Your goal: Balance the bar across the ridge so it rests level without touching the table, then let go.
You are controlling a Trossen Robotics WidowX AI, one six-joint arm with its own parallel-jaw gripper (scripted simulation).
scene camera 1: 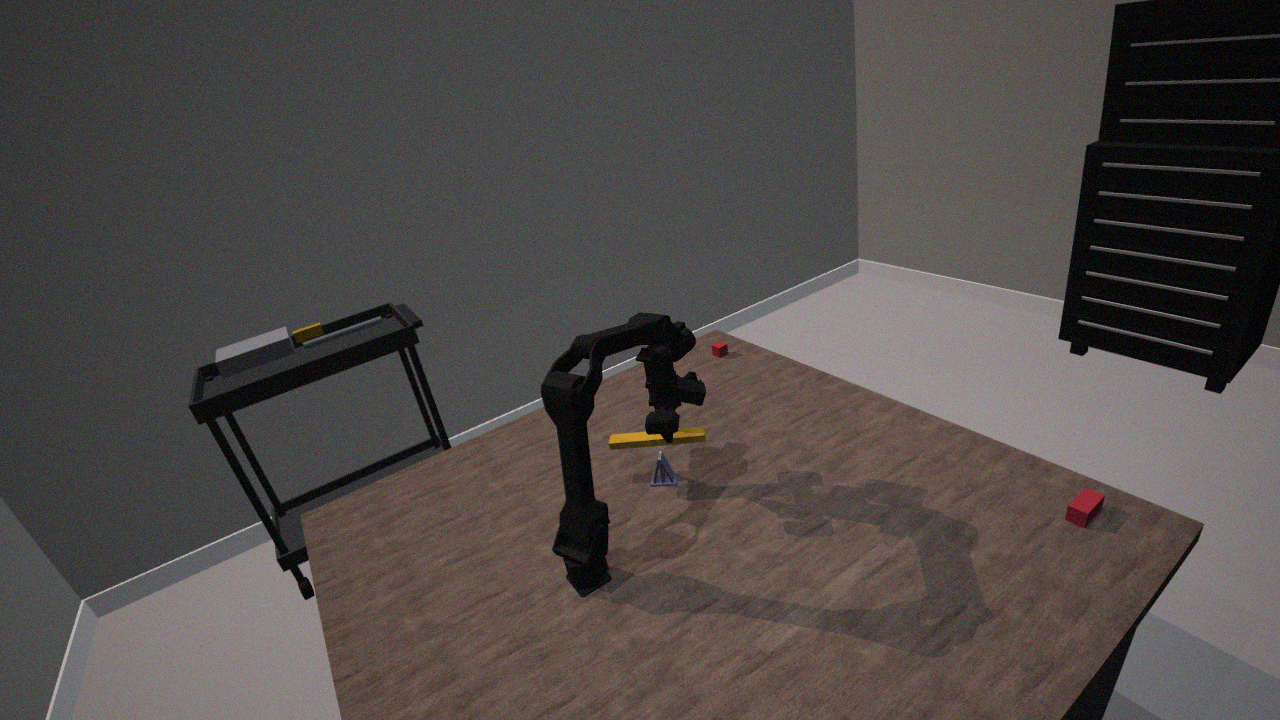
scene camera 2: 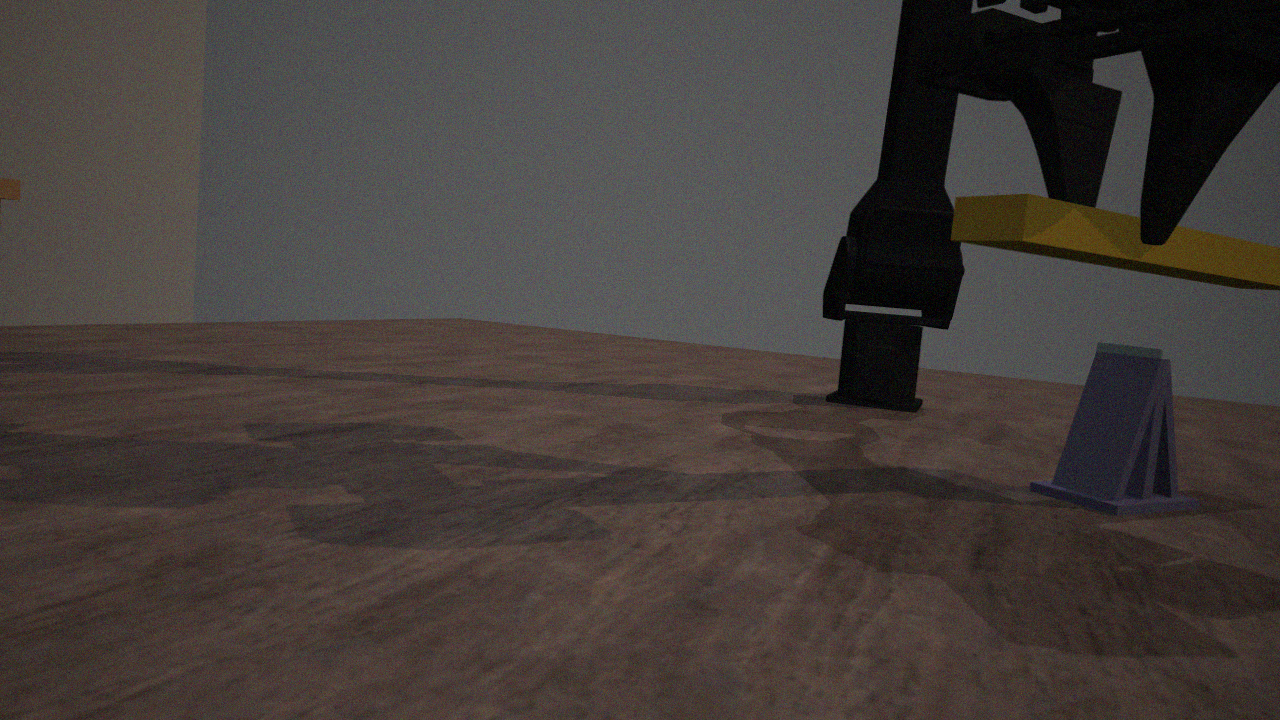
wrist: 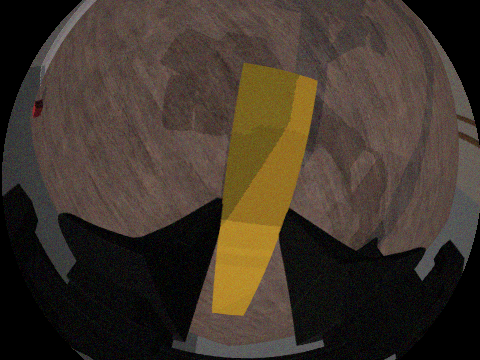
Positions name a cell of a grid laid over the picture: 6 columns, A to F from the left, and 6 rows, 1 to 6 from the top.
My gripper shows in scene camera 1 (D4), in scene camera 2 (F3) and in the wrist view (D4). A yellow bar shows in scene camera 1 (D4), in scene camera 2 (E2) and in the wrist view (D2).
